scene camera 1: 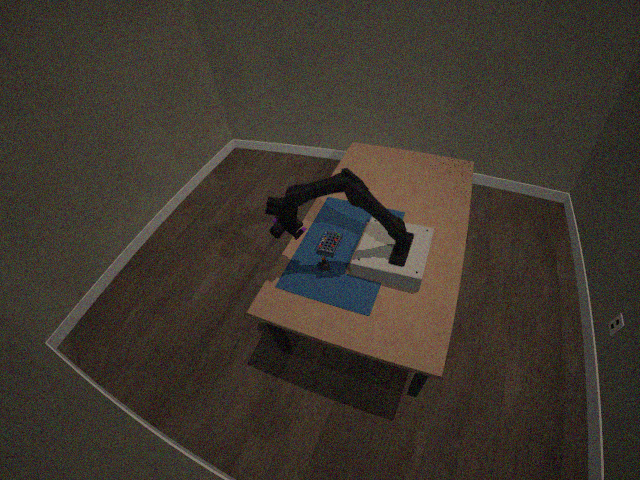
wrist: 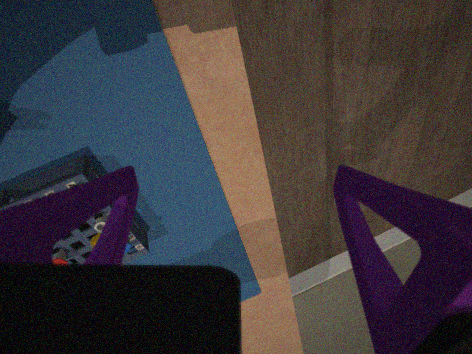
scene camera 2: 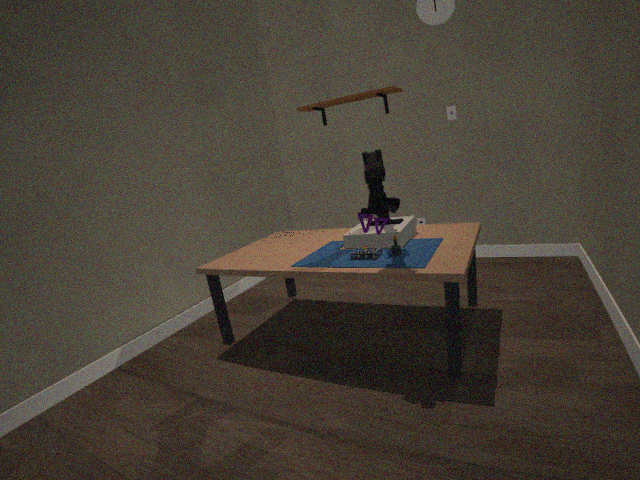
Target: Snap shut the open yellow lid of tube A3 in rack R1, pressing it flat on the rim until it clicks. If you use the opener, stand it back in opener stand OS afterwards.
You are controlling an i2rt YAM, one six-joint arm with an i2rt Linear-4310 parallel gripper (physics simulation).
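Rack R1 stands on the blue mat and holds small tubes with coloured lids. In the wrist view the left finger partly covers it; a yellow spot shows through the finger's opening. I cannot tell which tube is A3 or how its lid stands. A dark upright object with an orange top, seemingly the opener in stand OS, stands beside the rack. My gripper is open and empty, above and to the side of the rack, over the table's edge.
The arm rises from a white box-like base behind the mat. The wooden table has its edge under the gripper, with floor beyond. A wall shelf is high behind the arm.
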